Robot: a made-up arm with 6 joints.
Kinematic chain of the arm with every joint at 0, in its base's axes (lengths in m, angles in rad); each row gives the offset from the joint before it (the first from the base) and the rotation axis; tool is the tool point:
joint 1: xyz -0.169 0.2 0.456 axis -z
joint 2: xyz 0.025 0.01 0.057 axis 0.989 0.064 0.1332
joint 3: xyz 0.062 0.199 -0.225 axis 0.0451 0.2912 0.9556
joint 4: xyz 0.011 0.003 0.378 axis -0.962 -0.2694 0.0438
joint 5: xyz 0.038 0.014 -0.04 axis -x
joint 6: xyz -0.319 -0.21 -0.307 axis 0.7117 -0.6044 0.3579
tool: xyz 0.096 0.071 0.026
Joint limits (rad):
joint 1: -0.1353..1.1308
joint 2: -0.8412..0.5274
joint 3: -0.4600..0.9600
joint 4: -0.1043..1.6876
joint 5: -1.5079..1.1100
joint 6: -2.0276..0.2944
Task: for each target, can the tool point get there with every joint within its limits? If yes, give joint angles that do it. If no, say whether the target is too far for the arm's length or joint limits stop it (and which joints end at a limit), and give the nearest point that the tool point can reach.
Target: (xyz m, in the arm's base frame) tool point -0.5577 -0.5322 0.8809
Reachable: no: joint limits stop it (at a limit: joint 1, joint 2, joint 4, joint 6) | nearest point -0.3573 -0.2958 0.8062 | short by 0.319 m
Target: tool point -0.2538 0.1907 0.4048
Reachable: yes | joints 0.6782 -0.1630 0.0029 0.2108 0.2230 -0.2333
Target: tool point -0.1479 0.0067 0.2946
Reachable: yes | joints 0.6025 -0.2912 0.3915 0.8457 -0.6635 -0.9721
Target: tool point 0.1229 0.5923 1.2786
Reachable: no: joint limits stop it (at a limit: joint 1, joint 3, joint 4, joint 6) | nearest point 0.0661 0.4789 1.0421 | short by 0.268 m
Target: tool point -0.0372 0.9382 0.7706
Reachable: no: joint limits stop it (at a limit: joint 2, joint 3, joint 4, joint 5) | nearest point -0.0475 0.8807 0.7204 | short by 0.077 m
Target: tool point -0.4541 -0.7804 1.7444
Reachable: no: too far | nearest point -0.2432 -0.2267 0.9896 | short by 0.960 m
